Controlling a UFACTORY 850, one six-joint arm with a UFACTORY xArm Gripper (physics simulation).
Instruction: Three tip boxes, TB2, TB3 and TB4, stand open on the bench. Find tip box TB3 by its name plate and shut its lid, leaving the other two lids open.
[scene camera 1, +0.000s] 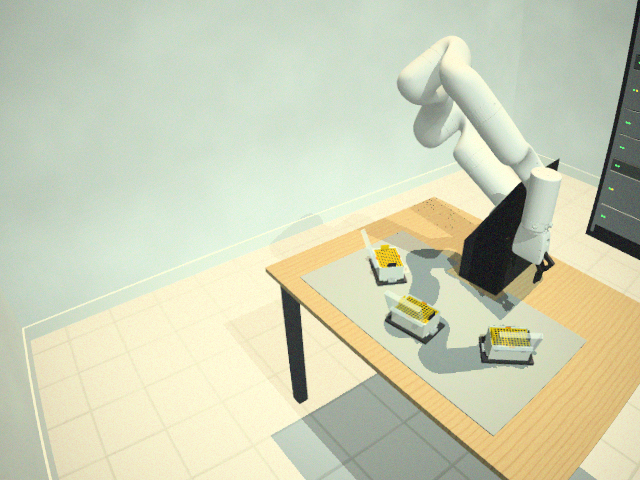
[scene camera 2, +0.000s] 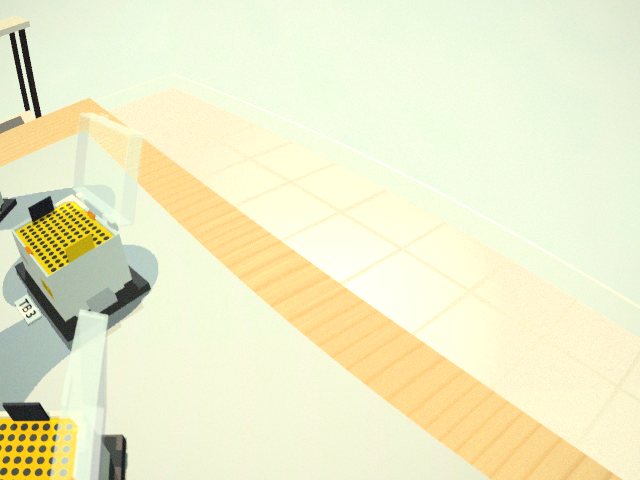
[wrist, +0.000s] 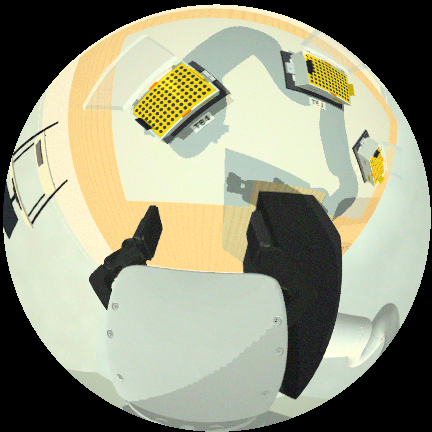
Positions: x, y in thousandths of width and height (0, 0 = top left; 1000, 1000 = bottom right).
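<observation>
Grey mat at (scene camera 2: 313, 772), (scene camera 1: 768, 824), (wrist: 610, 304). The gripper at (scene camera 1: 818, 572), (wrist: 471, 506).
</observation>
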